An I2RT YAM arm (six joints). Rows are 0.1 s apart.
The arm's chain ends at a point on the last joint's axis. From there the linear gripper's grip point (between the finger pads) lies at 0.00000 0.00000 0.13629 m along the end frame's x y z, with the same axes.
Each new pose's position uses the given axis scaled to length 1; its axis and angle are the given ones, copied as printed.
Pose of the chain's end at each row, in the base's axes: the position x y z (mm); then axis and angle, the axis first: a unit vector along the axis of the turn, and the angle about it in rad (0 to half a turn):
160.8 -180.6 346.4 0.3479 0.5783 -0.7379 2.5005
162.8 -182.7 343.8 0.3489 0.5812 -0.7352 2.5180
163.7 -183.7 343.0 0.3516 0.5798 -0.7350 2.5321
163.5 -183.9 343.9 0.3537 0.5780 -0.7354 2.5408
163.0 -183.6 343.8 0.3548 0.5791 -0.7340 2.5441
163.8 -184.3 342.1 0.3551 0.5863 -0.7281 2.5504
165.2 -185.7 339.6 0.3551 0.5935 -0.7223 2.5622
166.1 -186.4 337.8 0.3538 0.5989 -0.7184 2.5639
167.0 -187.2 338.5 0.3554 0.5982 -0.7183 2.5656
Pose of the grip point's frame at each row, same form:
144.9 -313.7 370.9 0.3479 0.5783 -0.7379 2.5005
145.7 -316.0 366.6 0.3489 0.5812 -0.7352 2.5180
144.8 -316.8 365.2 0.3516 0.5798 -0.7350 2.5321
143.3 -316.9 366.0 0.3537 0.5780 -0.7354 2.5408
142.6 -316.6 365.3 0.3548 0.5791 -0.7340 2.5441
143.8 -317.8 361.2 0.3551 0.5863 -0.7281 2.5504
145.3 -319.5 356.2 0.3551 0.5935 -0.7223 2.5622
147.0 -320.5 352.9 0.3538 0.5989 -0.7184 2.5639
147.4 -321.2 353.5 0.3554 0.5982 -0.7183 2.5656

